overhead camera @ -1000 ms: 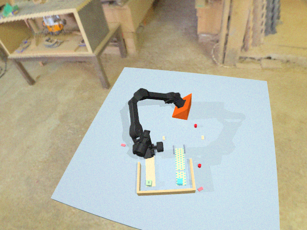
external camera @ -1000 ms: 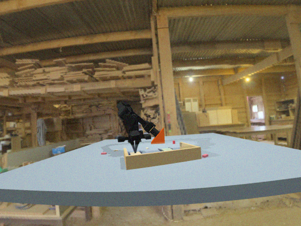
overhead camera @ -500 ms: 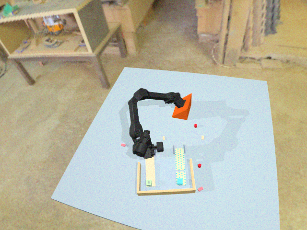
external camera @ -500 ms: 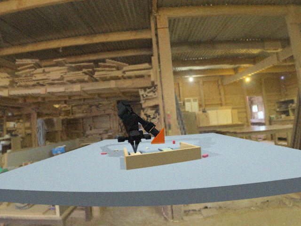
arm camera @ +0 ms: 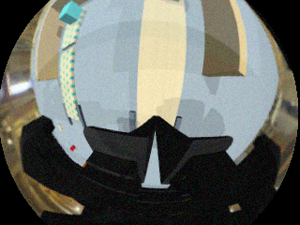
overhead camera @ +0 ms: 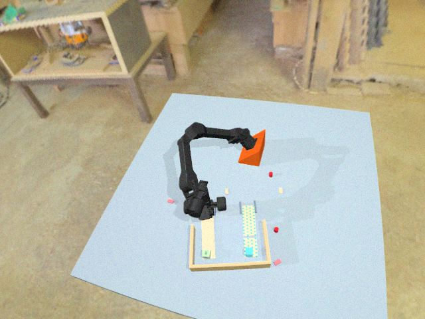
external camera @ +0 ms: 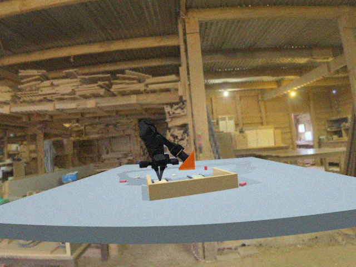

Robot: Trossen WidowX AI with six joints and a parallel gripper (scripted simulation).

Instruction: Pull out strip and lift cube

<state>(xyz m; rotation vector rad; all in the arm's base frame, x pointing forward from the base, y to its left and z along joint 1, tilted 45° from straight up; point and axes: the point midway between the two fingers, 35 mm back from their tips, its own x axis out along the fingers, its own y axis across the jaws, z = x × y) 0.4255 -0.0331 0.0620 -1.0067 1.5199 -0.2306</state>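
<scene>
My gripper tip is 8 cm short of the tan strip and 4 cm to the right of it. The rest, counted from my gripper tip: green cube marked w 18 cm ahead, 8 cm to the left, 2 cm above; then tan chip 28 cm to the left, 24 cm behind.
</scene>
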